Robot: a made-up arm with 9 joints. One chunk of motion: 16 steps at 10 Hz.
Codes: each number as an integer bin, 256 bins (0 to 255) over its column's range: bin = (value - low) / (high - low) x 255, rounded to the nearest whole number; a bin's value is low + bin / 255 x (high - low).
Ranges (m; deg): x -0.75..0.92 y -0.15..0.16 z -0.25..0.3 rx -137..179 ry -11..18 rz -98..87
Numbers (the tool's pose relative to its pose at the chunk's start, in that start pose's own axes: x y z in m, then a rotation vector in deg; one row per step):
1: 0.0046 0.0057 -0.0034 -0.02 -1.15 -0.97
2: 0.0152 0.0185 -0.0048 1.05 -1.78 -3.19
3: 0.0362 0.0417 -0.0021 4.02 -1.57 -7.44
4: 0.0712 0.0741 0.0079 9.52 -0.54 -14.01
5: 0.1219 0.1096 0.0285 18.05 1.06 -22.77
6: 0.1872 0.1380 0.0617 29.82 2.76 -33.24
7: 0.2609 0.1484 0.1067 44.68 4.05 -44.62
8: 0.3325 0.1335 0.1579 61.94 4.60 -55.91
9: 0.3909 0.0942 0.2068 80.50 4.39 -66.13
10: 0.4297 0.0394 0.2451 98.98 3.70 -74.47
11: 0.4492 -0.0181 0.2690 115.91 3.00 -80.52
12: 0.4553 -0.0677 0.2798 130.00 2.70 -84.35
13: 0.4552 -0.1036 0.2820 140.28 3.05 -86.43
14: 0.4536 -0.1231 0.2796 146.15 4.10 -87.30
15: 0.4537 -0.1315 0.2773 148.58 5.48 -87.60
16: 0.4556 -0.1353 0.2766 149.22 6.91 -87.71
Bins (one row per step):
1: 115 128 114 111 87 134
2: 117 139 114 111 81 131
3: 120 158 115 114 83 125
4: 125 184 120 118 92 116
5: 133 214 129 125 106 104
6: 143 237 145 135 121 89
7: 154 245 165 147 132 74
8: 165 233 189 161 137 58
9: 174 201 212 176 135 44
10: 180 156 230 190 129 32
11: 183 108 241 204 123 24
12: 184 68 246 215 120 19
13: 184 38 247 224 124 16
14: 184 22 246 228 133 15
15: 184 15 244 230 145 14
16: 184 12 244 231 157 14

